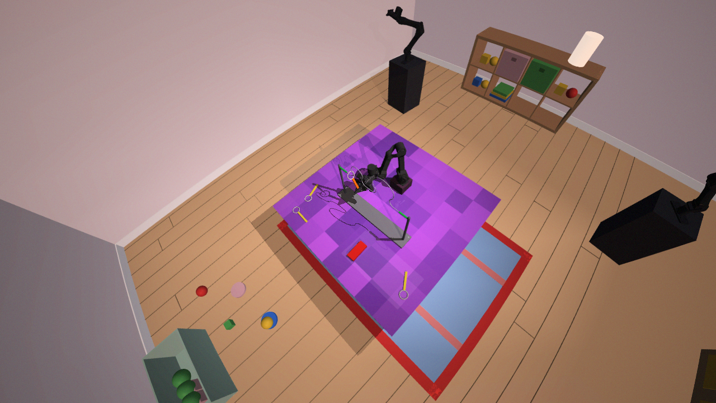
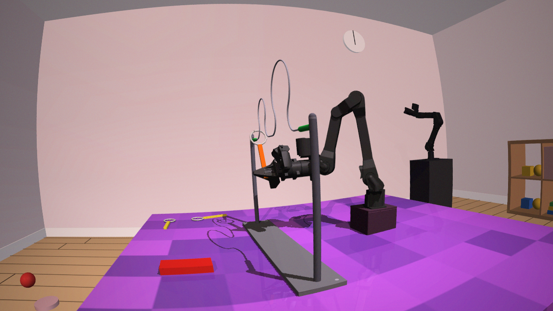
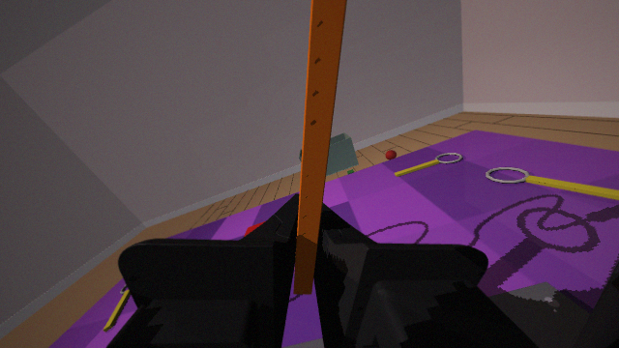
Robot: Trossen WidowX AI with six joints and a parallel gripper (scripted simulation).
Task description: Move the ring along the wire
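Now: gripper tip 3 cm past the ring with orange handle, 4 cm to the left of it and 8 cm below it. The rest, counted from my gripper tip: red block: 21 cm ahead, 27 cm to the left, 21 cm below.
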